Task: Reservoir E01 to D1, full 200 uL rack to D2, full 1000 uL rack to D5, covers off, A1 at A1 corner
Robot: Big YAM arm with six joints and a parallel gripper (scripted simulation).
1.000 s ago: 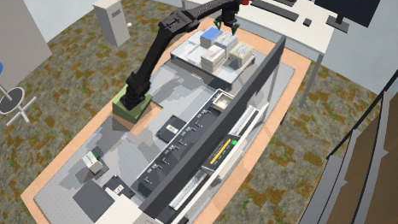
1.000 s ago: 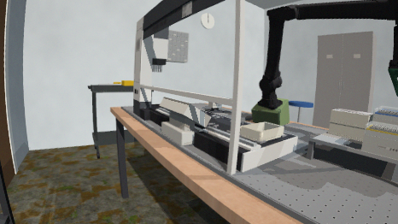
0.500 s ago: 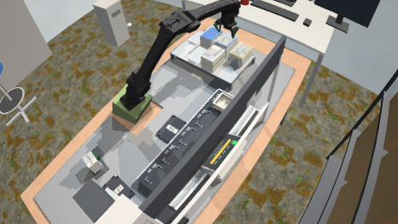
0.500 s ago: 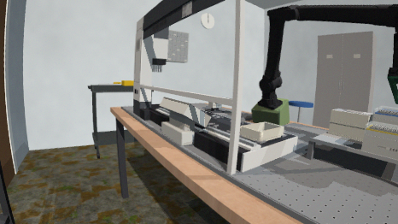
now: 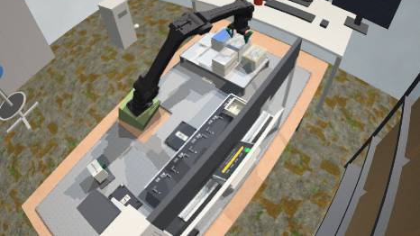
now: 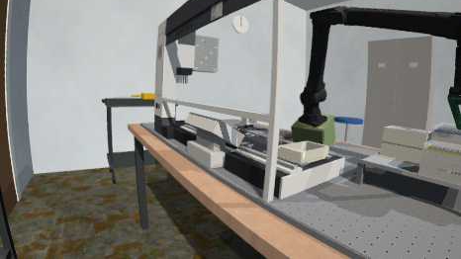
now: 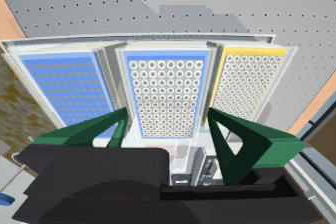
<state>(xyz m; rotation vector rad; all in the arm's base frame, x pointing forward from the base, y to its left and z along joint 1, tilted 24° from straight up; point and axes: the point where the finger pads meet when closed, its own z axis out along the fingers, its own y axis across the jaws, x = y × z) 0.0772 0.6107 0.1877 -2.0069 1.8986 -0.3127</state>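
My gripper is now 40 mm above the blue tip rack and 10 mm to the left of it. Round my hand: yellow tip rack 110 mm ahead, 70 mm below; white sealed block 130 mm to the right, 50 mm below, 10 mm ahead; grey shelf 120 mm below, 70 mm to the right, 50 mm behind.
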